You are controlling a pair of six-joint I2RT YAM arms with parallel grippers.
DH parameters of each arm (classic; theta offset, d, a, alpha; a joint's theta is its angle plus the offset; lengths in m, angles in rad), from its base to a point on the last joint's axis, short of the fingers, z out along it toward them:
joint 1: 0 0.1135 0.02 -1.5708
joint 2: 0 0 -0.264 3.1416
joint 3: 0.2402 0 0.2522 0
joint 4: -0.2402 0 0.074 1.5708
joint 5: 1.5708 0 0 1.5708
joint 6: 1.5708 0.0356 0 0
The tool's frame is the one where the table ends.
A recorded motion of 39 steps. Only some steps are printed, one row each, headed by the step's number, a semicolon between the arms.
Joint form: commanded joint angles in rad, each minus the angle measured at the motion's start. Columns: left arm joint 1, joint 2, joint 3, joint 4, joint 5, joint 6; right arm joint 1, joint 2, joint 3, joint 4, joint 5, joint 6.
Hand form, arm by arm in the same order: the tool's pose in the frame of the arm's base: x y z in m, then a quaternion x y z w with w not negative. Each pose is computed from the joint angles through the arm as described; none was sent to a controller.
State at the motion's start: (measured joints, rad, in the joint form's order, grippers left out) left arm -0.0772 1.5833 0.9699 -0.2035 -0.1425 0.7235; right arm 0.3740 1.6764 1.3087 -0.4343 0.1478 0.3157
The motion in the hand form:
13: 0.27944 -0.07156 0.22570 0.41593 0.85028 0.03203 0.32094; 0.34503 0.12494 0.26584 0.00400 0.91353 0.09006 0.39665
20: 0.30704 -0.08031 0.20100 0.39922 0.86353 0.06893 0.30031; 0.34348 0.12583 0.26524 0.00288 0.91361 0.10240 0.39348
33: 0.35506 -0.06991 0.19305 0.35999 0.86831 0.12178 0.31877; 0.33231 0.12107 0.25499 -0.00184 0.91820 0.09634 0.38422
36: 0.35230 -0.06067 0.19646 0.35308 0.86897 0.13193 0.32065; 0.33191 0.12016 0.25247 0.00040 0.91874 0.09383 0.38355
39: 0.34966 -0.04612 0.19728 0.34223 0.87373 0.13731 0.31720; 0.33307 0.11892 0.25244 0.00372 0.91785 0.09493 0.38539
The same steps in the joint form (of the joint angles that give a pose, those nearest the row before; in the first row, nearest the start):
13: -0.1650 -0.1752 -0.0479 -0.2276 0.2116 -0.0792; -0.0166 -0.0427 -0.0646 0.0861 -0.0450 0.0049
20: -0.1820 -0.0250 -0.0068 -0.1463 0.1121 -0.1068; -0.0151 -0.0473 -0.0722 0.0907 -0.0680 0.0141
33: -0.1283 0.1379 0.1162 -0.0435 0.0290 -0.1023; -0.0166 -0.0811 -0.1413 0.1030 -0.0681 0.0034
36: -0.1054 0.1149 0.1008 -0.0404 0.0213 -0.0899; -0.0182 -0.0811 -0.1505 0.1091 -0.0635 0.0049
39: -0.0655 0.0964 0.0840 -0.0434 0.0274 -0.0777; -0.0227 -0.0795 -0.1505 0.1152 -0.0650 0.0080

